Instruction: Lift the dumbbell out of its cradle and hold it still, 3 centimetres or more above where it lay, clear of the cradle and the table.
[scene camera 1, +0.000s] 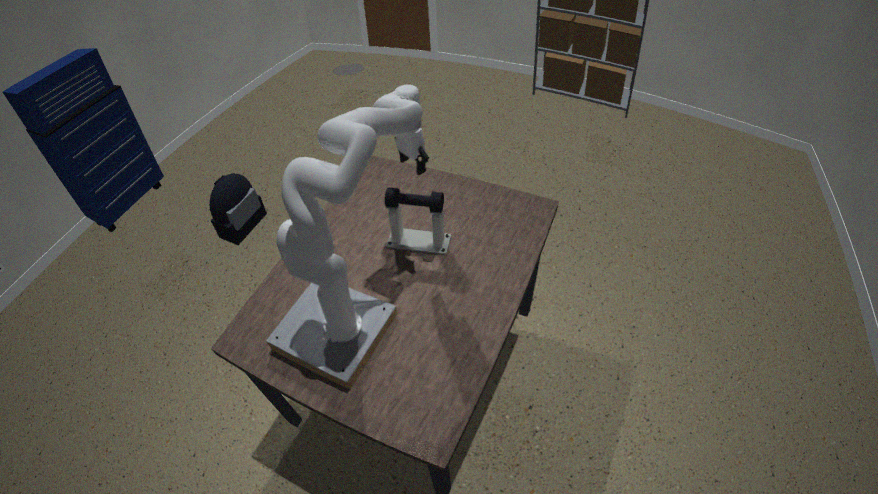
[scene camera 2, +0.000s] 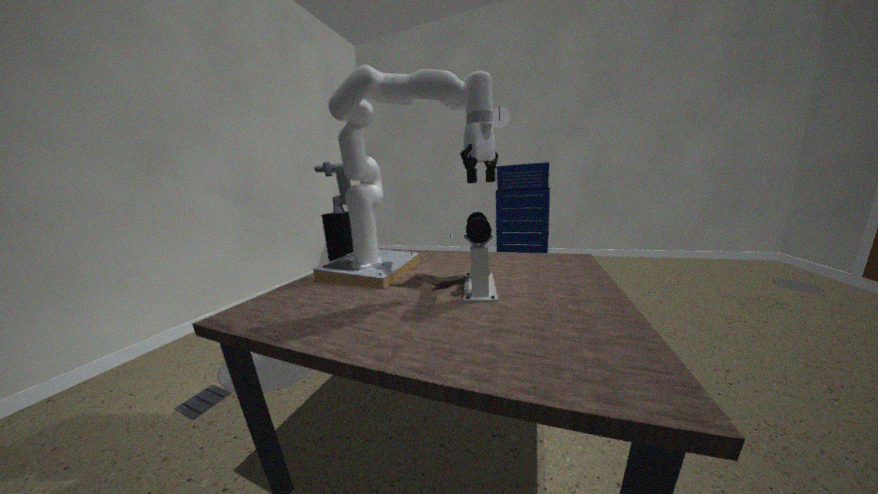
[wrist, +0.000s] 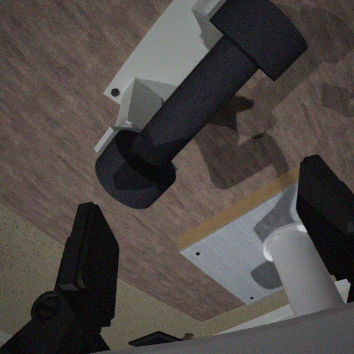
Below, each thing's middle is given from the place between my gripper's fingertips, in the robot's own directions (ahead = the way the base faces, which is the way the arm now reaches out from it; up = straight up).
Right now the black dumbbell (scene camera 1: 393, 197) is 20 mm behind my hand and 130 mm below it. From my hand the other things lie so: pale cradle (scene camera 1: 437, 242) 20 mm behind, 240 mm below.
